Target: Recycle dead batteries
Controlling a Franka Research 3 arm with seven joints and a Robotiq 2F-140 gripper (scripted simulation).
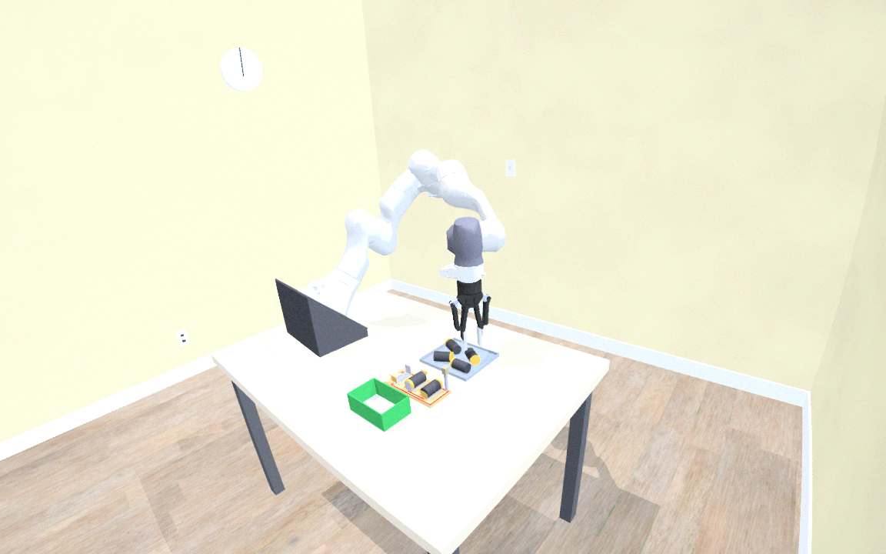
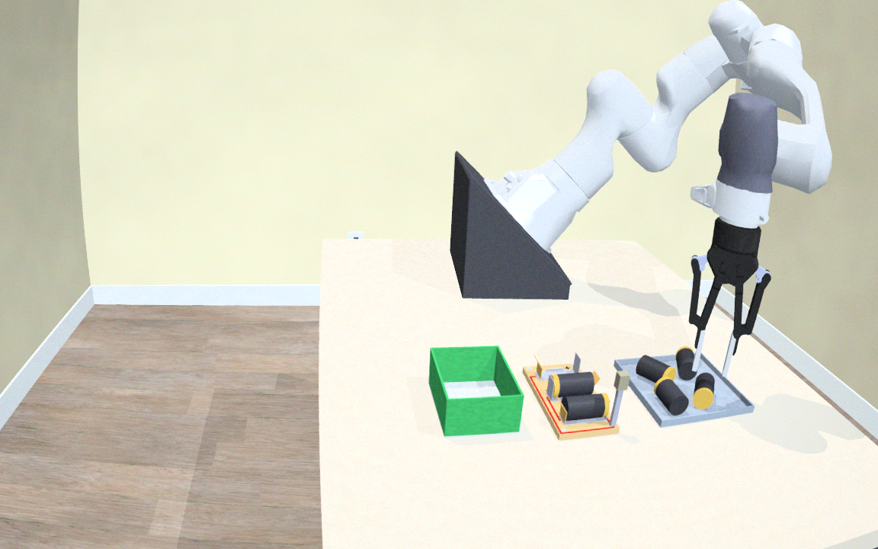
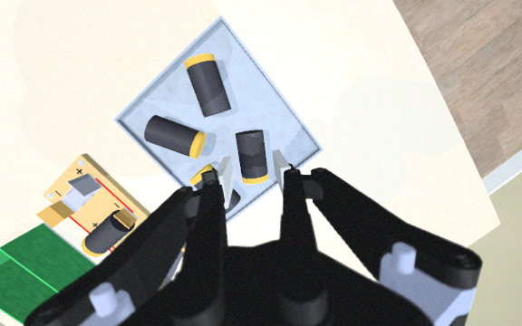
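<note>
The grey tray lies 50 mm behind my hand, 10 mm to the right of it and 80 mm below it. Also, from my hand: green recycling box (70 mm behind, 360 mm to the right, 70 mm below).
</note>
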